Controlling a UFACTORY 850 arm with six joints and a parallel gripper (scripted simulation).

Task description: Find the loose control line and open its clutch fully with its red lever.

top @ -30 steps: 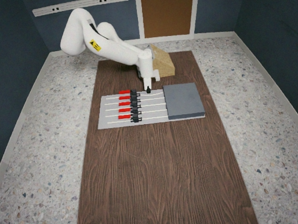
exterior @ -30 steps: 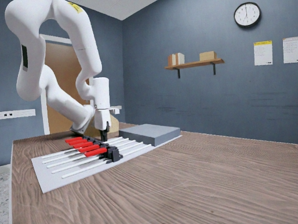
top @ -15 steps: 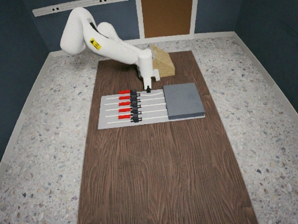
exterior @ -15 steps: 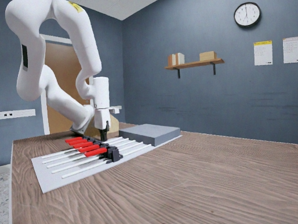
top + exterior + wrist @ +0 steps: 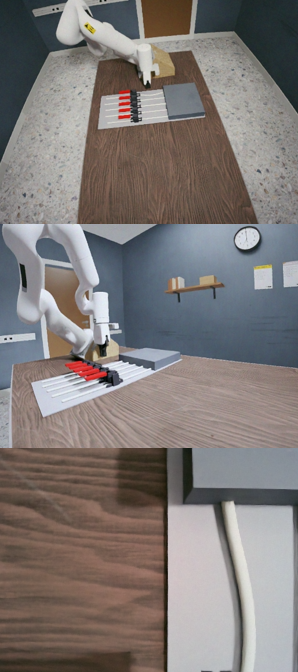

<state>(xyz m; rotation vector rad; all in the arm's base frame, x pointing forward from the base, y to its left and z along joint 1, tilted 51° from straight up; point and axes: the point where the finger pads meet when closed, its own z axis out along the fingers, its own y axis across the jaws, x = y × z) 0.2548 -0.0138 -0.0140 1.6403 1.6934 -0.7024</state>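
The light grey plate lies 120 mm ahead of my hand, 250 mm to the right of it and 70 mm below it.
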